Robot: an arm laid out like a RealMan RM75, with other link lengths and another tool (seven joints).
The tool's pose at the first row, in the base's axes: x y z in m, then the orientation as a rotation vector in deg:
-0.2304, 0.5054, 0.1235, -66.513, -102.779, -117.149
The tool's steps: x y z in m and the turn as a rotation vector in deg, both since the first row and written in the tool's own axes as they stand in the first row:
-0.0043, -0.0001, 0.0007, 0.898, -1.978, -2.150
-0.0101, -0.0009, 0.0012, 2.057, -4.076, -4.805
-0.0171, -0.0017, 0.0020, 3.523, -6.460, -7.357
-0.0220, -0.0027, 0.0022, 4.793, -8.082, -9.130
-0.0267, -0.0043, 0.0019, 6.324, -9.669, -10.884
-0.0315, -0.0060, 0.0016, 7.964, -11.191, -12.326
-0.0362, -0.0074, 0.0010, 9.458, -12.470, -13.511
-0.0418, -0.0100, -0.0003, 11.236, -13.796, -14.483
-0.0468, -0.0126, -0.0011, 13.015, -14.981, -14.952
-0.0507, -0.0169, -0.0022, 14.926, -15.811, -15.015
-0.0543, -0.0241, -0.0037, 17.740, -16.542, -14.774
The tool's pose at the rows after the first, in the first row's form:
-0.2272, 0.5046, 0.1206, -67.264, -106.450, -116.843
-0.2236, 0.5032, 0.1162, -67.714, -110.896, -116.385
-0.2190, 0.5017, 0.1110, -68.459, -115.651, -115.309
-0.2162, 0.5005, 0.1071, -68.827, -119.147, -114.179
-0.2141, 0.4990, 0.1028, 68.754, 122.286, 112.161
-0.2120, 0.4975, 0.0984, 68.074, 123.882, 108.715
-0.2099, 0.4957, 0.0943, 67.511, 125.299, 105.732
-0.2082, 0.4932, 0.0888, 67.212, 126.980, 102.541
-0.2067, 0.4914, 0.0836, 67.408, 128.656, 99.663
-0.2071, 0.4902, 0.0778, 67.810, 130.593, 97.162
-0.2096, 0.4894, 0.0701, 68.414, 133.603, 94.038

